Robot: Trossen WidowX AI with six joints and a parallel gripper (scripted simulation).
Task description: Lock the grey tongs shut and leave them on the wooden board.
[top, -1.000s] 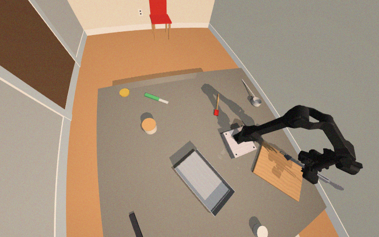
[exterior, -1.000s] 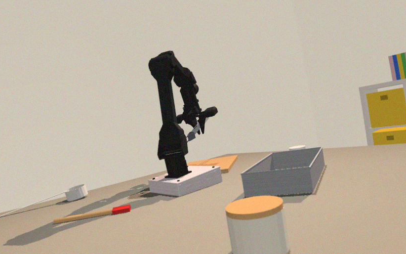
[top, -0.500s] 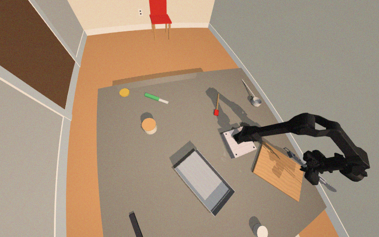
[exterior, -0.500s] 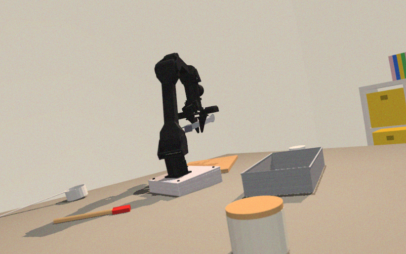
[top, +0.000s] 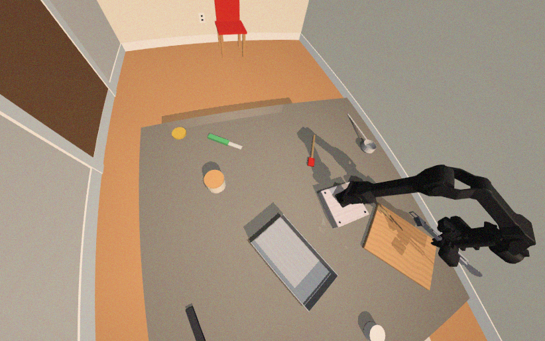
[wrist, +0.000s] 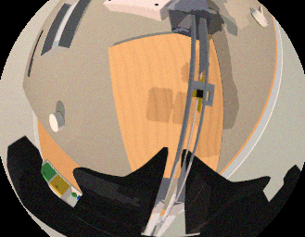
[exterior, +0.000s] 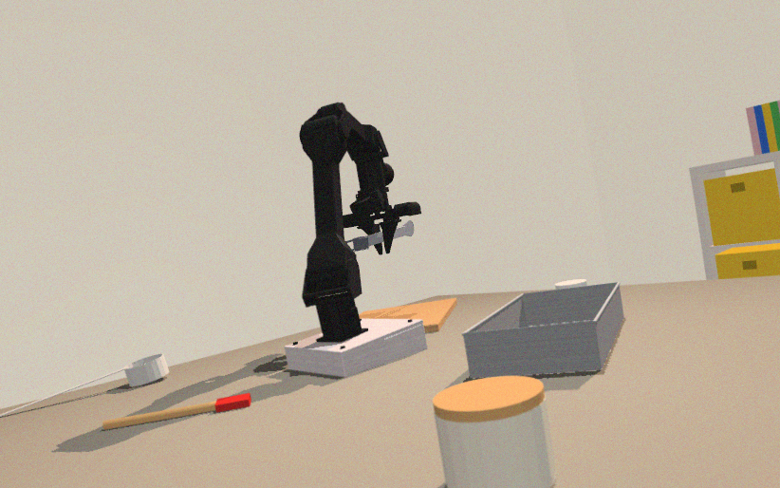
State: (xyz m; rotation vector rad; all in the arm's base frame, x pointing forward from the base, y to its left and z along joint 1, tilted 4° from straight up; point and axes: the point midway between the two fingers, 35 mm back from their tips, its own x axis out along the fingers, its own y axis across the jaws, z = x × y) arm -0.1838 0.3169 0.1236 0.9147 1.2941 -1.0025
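Right now the wooden board is 15 cm below my gripper tip. From my gripper tip the other things lie so: grey roasting tin: 50 cm ahead, 19 cm to the right, 13 cm below; then red-tipped spatula: 58 cm to the right, 18 cm ahead, 15 cm below; then lidded white jar: 68 cm ahead, 59 cm to the right, 12 cm below.
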